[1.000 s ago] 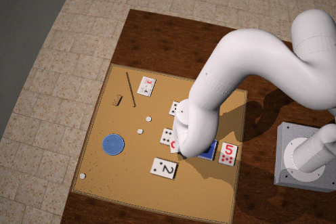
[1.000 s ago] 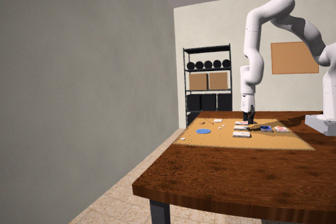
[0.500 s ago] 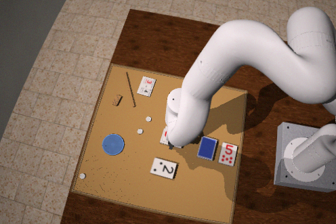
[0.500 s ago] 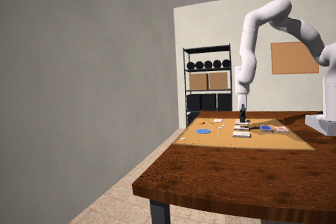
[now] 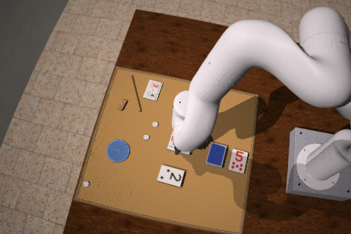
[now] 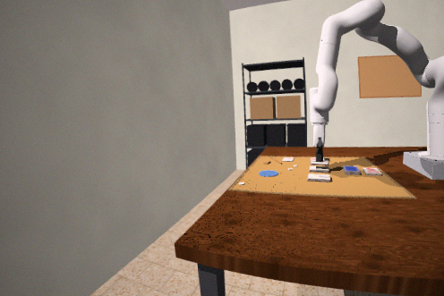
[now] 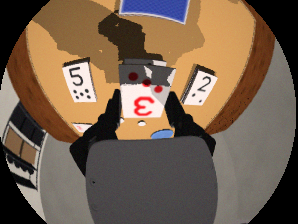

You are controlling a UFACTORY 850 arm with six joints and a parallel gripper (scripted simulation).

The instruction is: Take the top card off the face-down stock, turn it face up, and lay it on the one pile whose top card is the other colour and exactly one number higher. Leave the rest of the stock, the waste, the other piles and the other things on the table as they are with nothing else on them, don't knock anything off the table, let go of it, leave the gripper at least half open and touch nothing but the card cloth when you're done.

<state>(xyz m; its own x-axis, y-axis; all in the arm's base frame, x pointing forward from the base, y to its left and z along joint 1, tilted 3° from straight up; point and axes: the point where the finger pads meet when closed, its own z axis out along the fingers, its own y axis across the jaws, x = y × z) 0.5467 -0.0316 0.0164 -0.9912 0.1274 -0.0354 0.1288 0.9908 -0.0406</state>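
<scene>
My hand is 30 mm short of the tan card cloth, 10 mm to the right of it and 80 mm above it. The rest, counted from my hand: blue-backed card (10 mm below).
</scene>
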